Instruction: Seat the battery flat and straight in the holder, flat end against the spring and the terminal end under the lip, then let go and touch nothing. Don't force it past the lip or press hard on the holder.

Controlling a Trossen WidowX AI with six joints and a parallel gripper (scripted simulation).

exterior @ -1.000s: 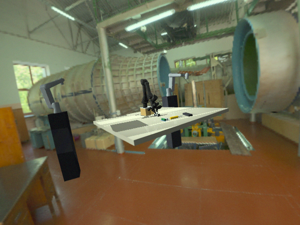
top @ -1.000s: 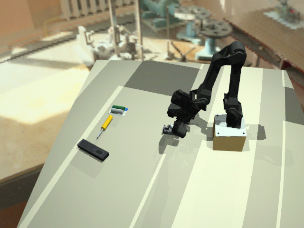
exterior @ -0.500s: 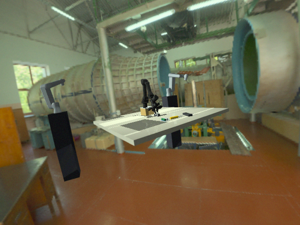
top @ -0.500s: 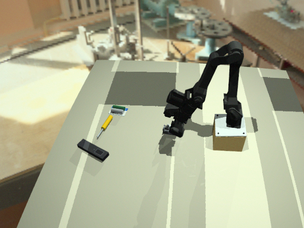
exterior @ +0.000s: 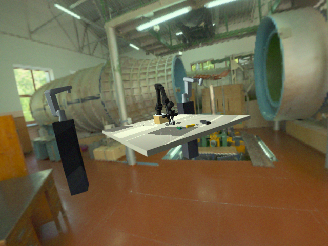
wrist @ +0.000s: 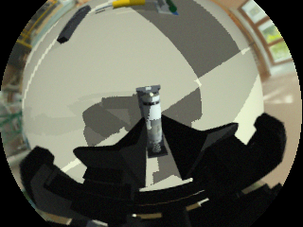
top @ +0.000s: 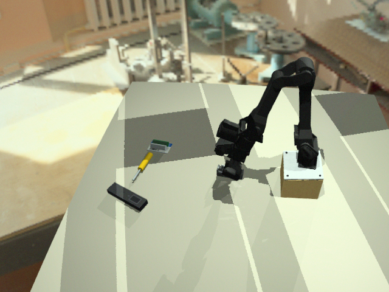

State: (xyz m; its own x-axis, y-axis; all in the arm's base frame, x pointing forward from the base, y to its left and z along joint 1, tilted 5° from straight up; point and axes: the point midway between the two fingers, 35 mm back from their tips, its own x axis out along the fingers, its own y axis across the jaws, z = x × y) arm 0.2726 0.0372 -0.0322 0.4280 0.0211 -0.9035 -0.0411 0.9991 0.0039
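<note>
Right now the grey battery is 10 mm above my gripper tip. Round my gripper tip: flat black box: 320 mm ahead, 220 mm to the left; then card: 310 mm ahead, 70 mm to the right, 10 mm below; then yellow screwdriver: 330 mm ahead, 70 mm to the left, 10 mm below.
</note>
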